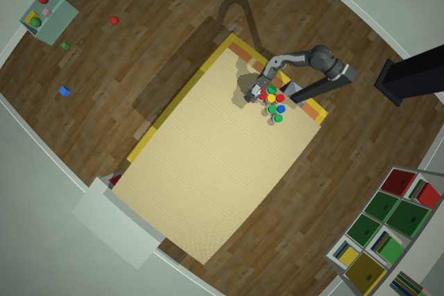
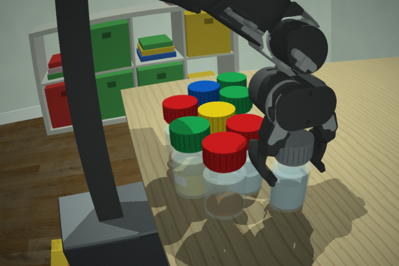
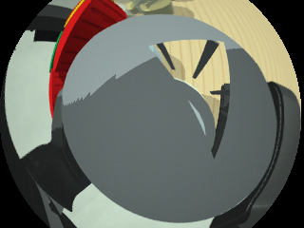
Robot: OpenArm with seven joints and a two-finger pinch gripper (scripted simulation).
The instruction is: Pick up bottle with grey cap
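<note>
Now: the grey-capped bottle 10 mm below my hand. Round my hand: blue-capped bottle (220 mm to the left, 40 mm behind, 10 mm below).
</note>
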